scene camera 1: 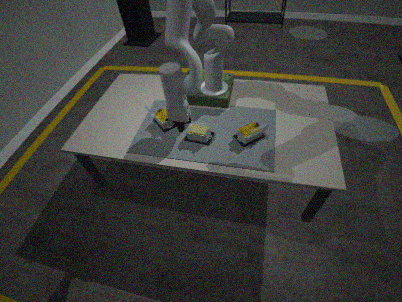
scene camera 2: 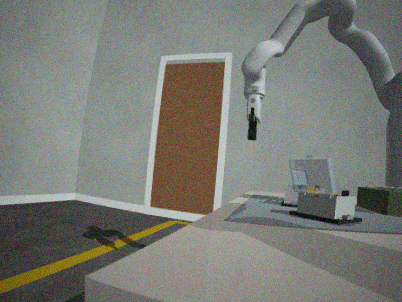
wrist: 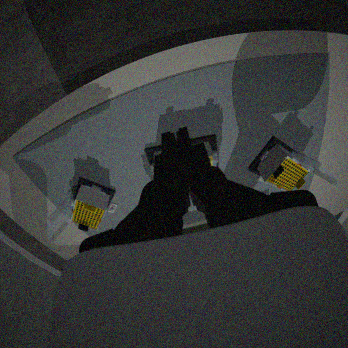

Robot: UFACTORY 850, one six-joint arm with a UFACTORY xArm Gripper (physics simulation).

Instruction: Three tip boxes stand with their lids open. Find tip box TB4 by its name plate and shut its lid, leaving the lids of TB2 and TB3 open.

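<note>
The middle tip box, TB4 (scene camera 1: 199, 132), has a pale yellow top that looks covered by its clear lid; no raised lid shows over it in scene camera 1. The fingers hide most of it in the wrist view, and its name plate cannot be read. TB3 (scene camera 1: 250, 134) (scene camera 2: 325, 206) (wrist: 93, 195) stands with its clear lid raised. TB2 (scene camera 1: 162, 118) (wrist: 273, 161) also stands with its lid open. Small plates are too blurred to read. My gripper (scene camera 1: 181, 129) (scene camera 2: 252, 138) (wrist: 179, 147) is shut and empty, high above the mat and clear of the boxes.
The boxes stand on a grey-blue mat (scene camera 1: 230, 156) (scene camera 2: 255, 215) on a pale table (scene camera 1: 308, 160) (scene camera 2: 165, 265). The arm's green base block (scene camera 1: 219, 101) (scene camera 2: 375, 199) is at the back. A brown door (scene camera 2: 187, 140) is in the far wall.
</note>
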